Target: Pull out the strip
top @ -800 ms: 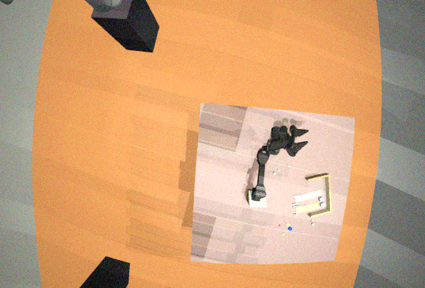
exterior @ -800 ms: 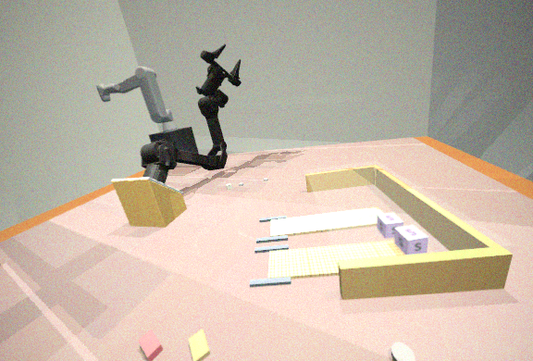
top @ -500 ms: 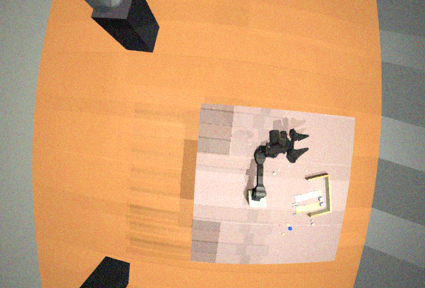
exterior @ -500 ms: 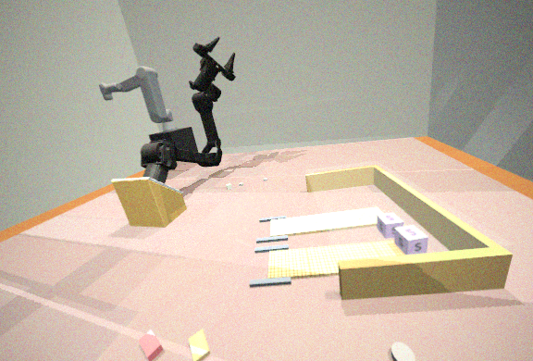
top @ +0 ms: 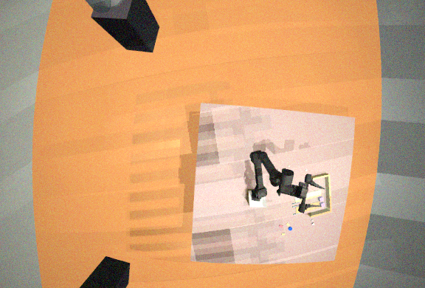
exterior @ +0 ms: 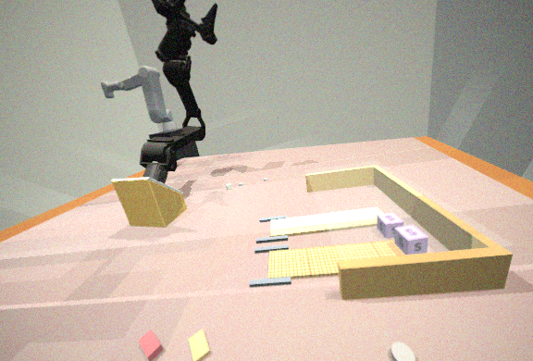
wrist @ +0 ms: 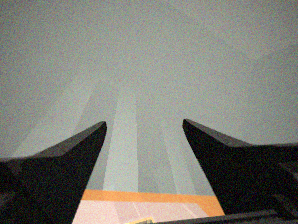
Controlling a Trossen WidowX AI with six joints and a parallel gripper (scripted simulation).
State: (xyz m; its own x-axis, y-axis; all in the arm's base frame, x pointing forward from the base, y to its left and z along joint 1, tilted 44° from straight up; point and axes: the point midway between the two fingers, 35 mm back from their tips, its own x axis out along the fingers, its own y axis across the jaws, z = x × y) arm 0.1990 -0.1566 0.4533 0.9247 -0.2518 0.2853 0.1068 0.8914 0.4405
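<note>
Now: the pink chip 11 cm ahead of my gripper tip, 45 cm to the right of it and 55 cm below it. From my gripper tip the other things lie so: blue disc (20 cm ahead, 47 cm to the right, 55 cm below).
</note>
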